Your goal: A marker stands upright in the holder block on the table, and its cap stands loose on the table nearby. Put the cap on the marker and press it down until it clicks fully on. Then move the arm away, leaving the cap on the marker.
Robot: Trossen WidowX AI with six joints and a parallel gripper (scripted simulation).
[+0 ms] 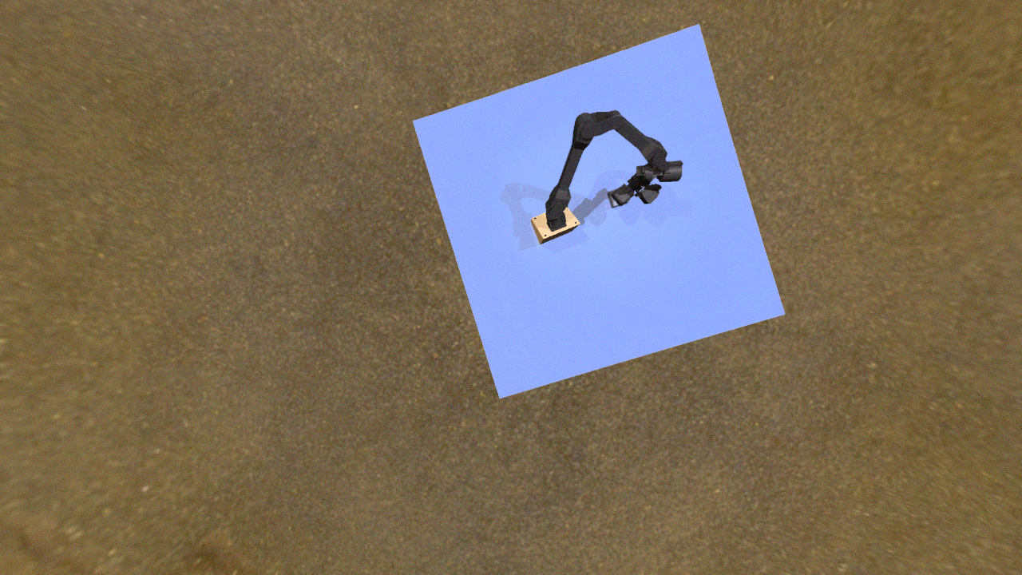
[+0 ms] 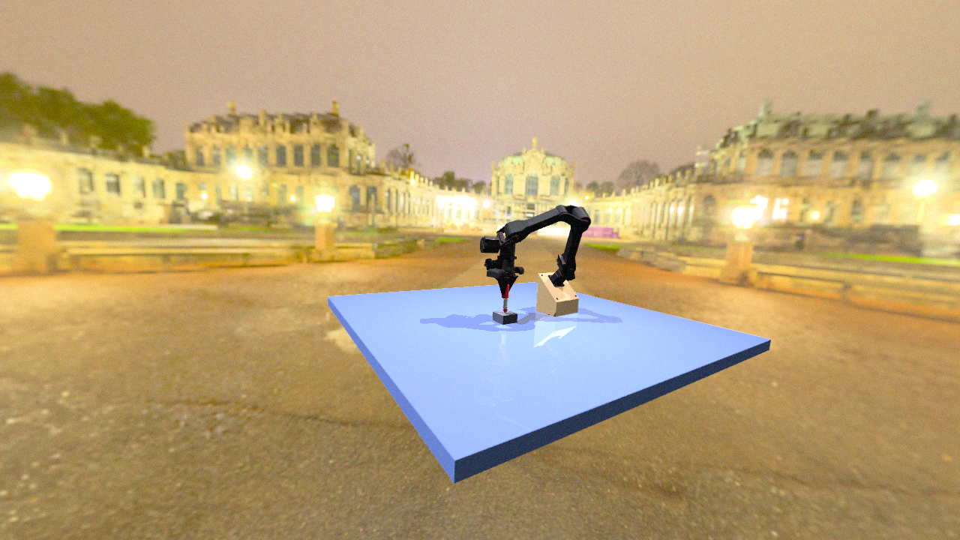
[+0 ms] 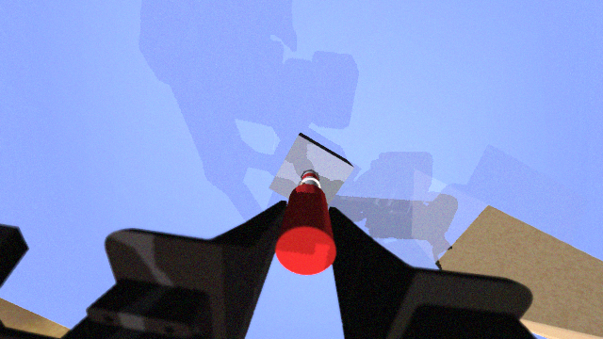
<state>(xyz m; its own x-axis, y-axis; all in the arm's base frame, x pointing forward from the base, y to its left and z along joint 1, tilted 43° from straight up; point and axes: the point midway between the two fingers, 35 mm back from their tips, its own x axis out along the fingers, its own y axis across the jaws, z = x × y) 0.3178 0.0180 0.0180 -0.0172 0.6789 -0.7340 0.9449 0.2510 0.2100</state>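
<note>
The holder block is 9 cm below my gripper tip. Round my gripper tip: red cap 1 cm above.
</note>
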